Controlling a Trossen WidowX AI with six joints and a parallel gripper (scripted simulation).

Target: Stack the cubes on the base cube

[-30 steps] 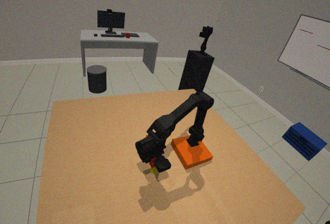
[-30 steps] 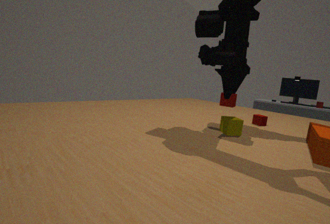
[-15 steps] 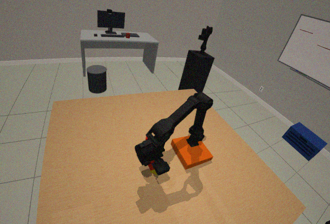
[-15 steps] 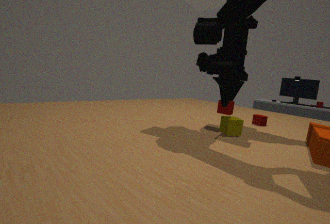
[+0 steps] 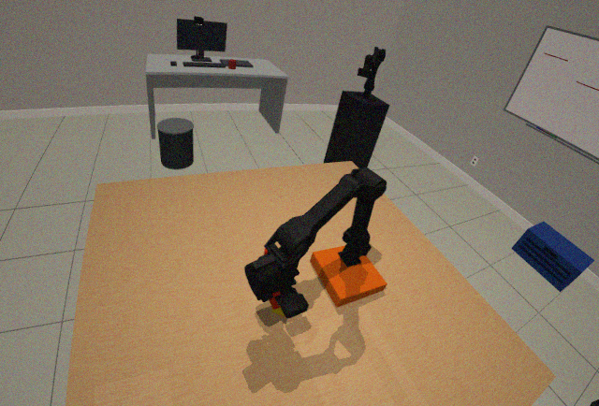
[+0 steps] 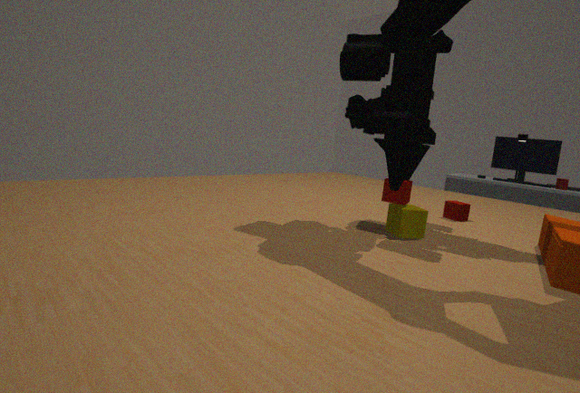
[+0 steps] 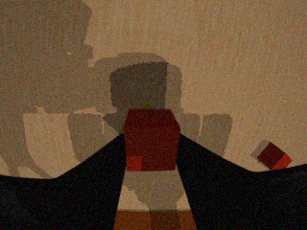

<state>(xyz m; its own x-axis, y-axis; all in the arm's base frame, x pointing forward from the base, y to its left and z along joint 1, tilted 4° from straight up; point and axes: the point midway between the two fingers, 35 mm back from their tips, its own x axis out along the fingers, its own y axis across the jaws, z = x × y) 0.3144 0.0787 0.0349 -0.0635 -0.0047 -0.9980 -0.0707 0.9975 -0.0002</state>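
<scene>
Right now the yellow base cube is 40 mm below my gripper tip and 20 mm behind it. From my gripper tip the other things lie so: red cube 210 mm to the right, 60 mm behind, 50 mm below.
</scene>
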